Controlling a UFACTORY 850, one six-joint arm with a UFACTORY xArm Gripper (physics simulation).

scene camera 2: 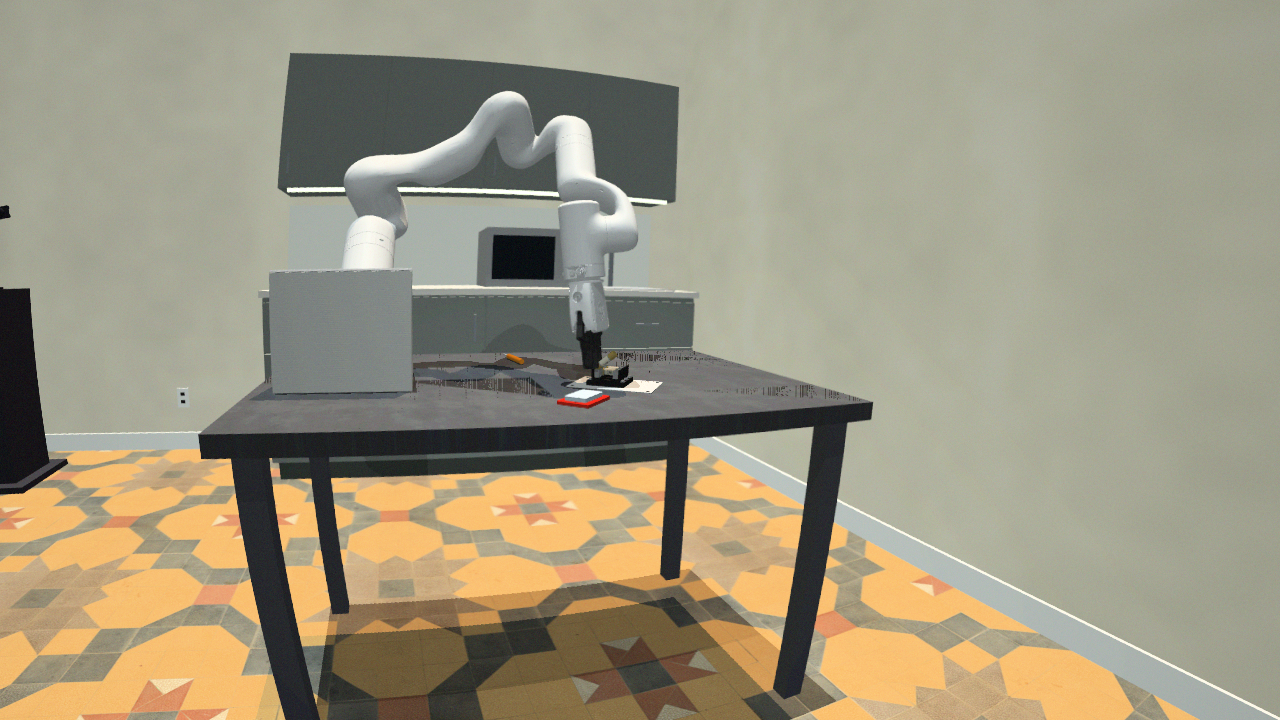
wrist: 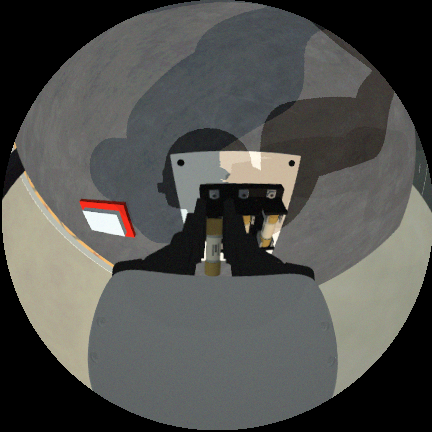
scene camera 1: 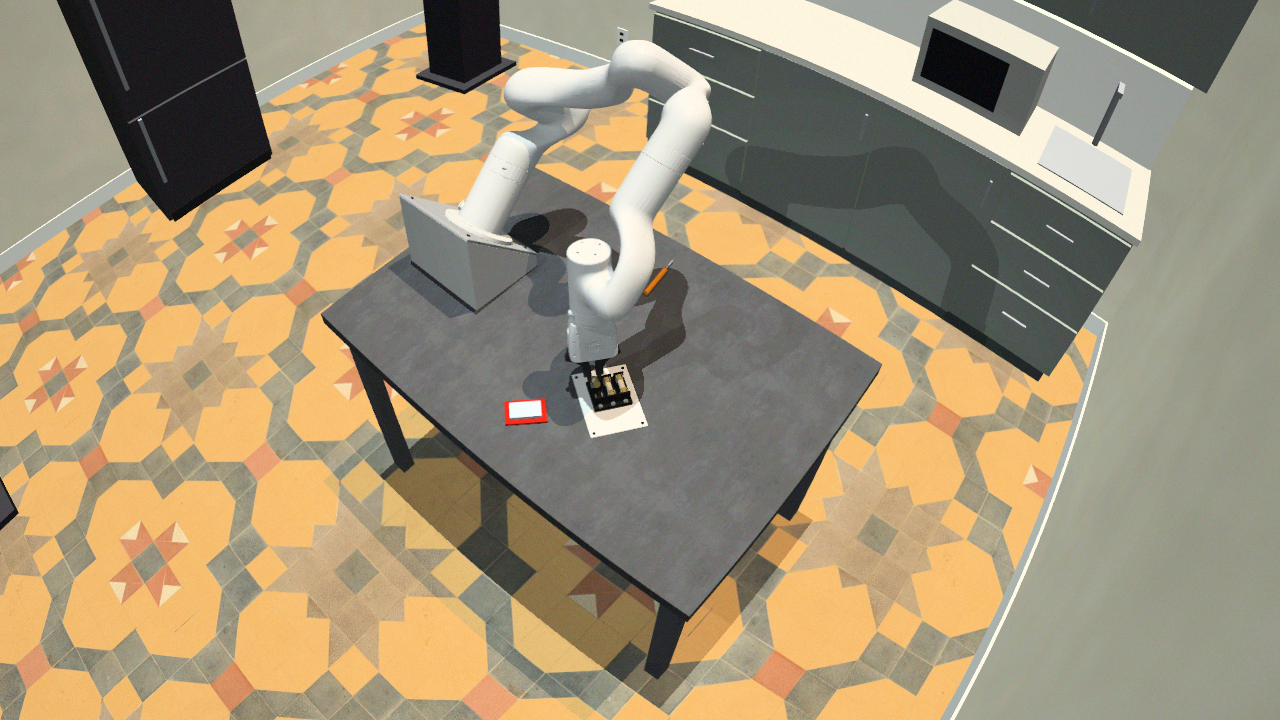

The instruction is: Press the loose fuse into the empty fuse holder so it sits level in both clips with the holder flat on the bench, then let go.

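My gripper (scene camera 1: 594, 370) (scene camera 2: 591, 367) (wrist: 214, 213) is shut on the loose fuse (wrist: 213, 246), a pale tube with brass ends. The fuse lies between the fingers, over the left bay in the wrist view, and looks tilted in the scene camera 2 view. The black fuse holder (scene camera 1: 613, 400) (scene camera 2: 610, 381) (wrist: 231, 190) sits on a white plate (scene camera 1: 617, 425) (scene camera 2: 648, 385) (wrist: 285, 170). Its other two bays hold fuses; the right one (wrist: 268, 230) shows best, the middle one (wrist: 247, 222) is partly hidden. The fingers hide the left bay's clips, so contact there is unclear.
A red block with a white top (scene camera 1: 525, 410) (scene camera 2: 583, 396) (wrist: 104, 221) lies beside the plate. An orange-handled tool (scene camera 1: 657, 280) (scene camera 2: 515, 359) lies farther back on the dark table (scene camera 1: 751, 429) (scene camera 2: 465, 416). The grey arm pedestal (scene camera 1: 465, 268) (scene camera 2: 340, 331) stands at the table's left.
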